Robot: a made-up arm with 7 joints.
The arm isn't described. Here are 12 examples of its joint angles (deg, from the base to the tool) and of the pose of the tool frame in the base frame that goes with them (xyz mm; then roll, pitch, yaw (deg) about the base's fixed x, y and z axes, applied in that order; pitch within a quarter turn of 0, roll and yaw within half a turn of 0).
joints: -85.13 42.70 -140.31 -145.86 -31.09 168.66 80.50
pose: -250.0 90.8 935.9 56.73 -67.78 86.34
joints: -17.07 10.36 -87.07 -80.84 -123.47 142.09 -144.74
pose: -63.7 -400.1 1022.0 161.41 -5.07 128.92
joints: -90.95 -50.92 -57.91 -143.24 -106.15 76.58 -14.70
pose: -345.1 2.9 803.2 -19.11 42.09 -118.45
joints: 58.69 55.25 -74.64 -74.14 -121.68 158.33 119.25
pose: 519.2 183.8 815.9 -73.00 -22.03 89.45
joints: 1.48 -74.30 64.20 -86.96 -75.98 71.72 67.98
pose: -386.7 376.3 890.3 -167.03 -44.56 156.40
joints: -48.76 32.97 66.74 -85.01 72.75 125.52 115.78
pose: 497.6 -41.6 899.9 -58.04 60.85 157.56
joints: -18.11 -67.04 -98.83 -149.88 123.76 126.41 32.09
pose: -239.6 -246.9 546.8 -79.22 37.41 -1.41
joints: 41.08 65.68 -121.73 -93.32 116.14 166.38 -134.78
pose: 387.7 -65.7 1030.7 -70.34 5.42 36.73
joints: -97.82 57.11 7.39 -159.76 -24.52 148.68 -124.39
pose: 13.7 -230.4 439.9 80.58 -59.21 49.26
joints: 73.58 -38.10 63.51 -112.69 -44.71 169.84 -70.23
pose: -390.5 14.9 936.0 -30.06 68.61 -129.36
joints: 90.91 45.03 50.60 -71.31 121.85 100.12 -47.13
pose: -305.4 547.1 790.6 -172.68 -6.30 82.39
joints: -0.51 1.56 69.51 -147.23 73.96 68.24 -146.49
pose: 94.6 347.3 726.1 -109.03 -72.70 -29.29
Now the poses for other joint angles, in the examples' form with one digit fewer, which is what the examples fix.
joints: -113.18 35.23 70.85 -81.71 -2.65 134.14 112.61
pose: 177 -457 938 70.3 34.8 -149.3
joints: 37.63 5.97 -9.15 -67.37 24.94 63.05 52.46
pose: 366 196 1089 50.4 18.3 -2.0
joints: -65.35 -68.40 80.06 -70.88 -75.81 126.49 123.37
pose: 125 574 814 -138.2 -32.0 165.6
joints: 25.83 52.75 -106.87 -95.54 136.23 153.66 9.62
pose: 310 -265 969 135.8 -9.2 -146.7
